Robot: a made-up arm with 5 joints.
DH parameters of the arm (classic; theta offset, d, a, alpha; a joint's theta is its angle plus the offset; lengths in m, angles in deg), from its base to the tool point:
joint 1: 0 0.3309 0 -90
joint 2: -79.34 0 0.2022 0
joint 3: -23.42 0 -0.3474 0
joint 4: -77.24 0 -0.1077 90
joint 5: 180 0.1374 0 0
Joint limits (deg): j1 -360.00..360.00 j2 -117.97..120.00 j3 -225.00..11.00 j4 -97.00..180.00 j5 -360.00..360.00
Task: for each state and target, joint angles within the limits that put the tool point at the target. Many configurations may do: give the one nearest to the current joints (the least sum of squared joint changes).
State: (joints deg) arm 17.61 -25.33 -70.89 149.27 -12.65
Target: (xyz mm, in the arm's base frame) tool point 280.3 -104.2 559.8
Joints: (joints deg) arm -20.39 -22.98 -88.75 131.16 -12.65
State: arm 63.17 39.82 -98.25 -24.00 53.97
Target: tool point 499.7 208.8 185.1
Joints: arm 22.68 43.42 -66.63 -34.21 53.97
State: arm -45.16 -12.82 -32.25 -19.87 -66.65
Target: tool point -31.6 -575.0 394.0
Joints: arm -93.15 15.23 -67.59 -8.57 -66.65
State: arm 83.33 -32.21 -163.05 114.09 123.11
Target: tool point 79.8 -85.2 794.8
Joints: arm 133.13 -42.34 -157.10 148.23 123.11
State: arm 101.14 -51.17 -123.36 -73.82 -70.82
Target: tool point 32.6 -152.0 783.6
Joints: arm 102.11 -47.99 -95.53 -97.00 -70.82
